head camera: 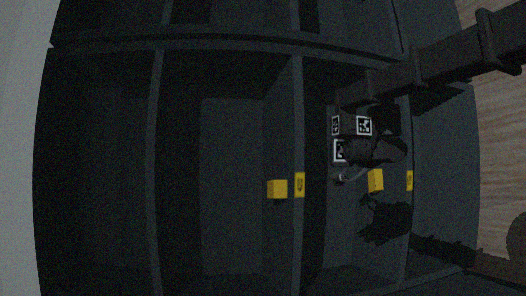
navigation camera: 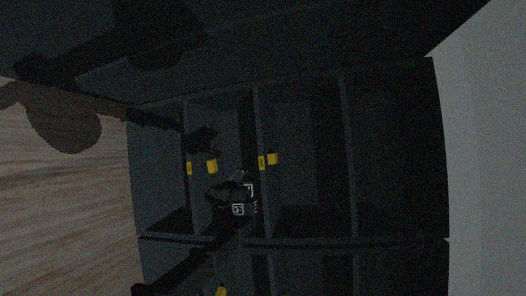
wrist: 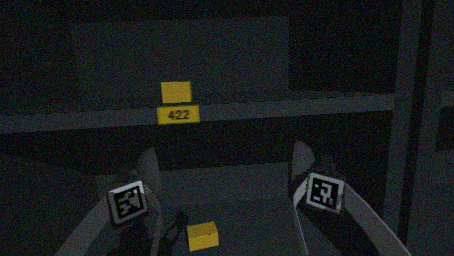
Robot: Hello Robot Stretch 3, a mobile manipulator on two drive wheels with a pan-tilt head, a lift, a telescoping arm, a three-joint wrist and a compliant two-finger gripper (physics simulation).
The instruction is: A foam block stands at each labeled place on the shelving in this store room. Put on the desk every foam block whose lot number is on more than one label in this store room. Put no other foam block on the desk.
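Frame: origin at the robot's base, x back, y right, z up, level; millimetres.
Seen in the pictures: gripper, fingertip midpoint: (wrist: 225,162).
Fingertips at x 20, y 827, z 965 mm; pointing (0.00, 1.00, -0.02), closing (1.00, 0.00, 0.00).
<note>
Pixels of each thing's top centre, then the offset from my fingertips to it. "pt": a spot on its surface instead. Level surfaces: height alone.
- yellow foam block, middle of its top: (wrist: 177,81) (head camera: 270,189) (navigation camera: 276,158) dx -107, dy +367, dz +71 mm
- yellow label 422, surface spot: (wrist: 178,114) (head camera: 299,184) (navigation camera: 261,162) pt dx -85, dy +243, dz +10 mm
- second yellow block, middle of its top: (wrist: 202,229) (head camera: 371,181) (navigation camera: 215,165) dx -91, dy +466, dz -386 mm
- Wooden floor, its level: dz -964 mm
A yellow foam block (head camera: 277,189) (navigation camera: 272,159) (wrist: 176,92) stands on a shelf, behind the yellow label 422 (head camera: 299,184) (navigation camera: 261,163) (wrist: 178,114) on that shelf's front edge. A second yellow block (head camera: 375,180) (navigation camera: 212,166) (wrist: 203,236) stands one shelf lower; its label (head camera: 409,180) (navigation camera: 189,168) is too blurred to read. My gripper (wrist: 225,162) is open, its fingers wide apart with nothing between them. In the wrist view it is lower than the 422 block, and the lower block shows below and between the fingertips. The desk does not show.
The dark shelving has several levels; an upright post (wrist: 407,100) stands right of the fingers in the wrist view. Another yellow block (navigation camera: 221,291) shows in the neighbouring bay. My arm (head camera: 445,57) reaches towards the shelving. Wooden floor (head camera: 500,150) (navigation camera: 60,200) lies beside it. The light is dim.
</note>
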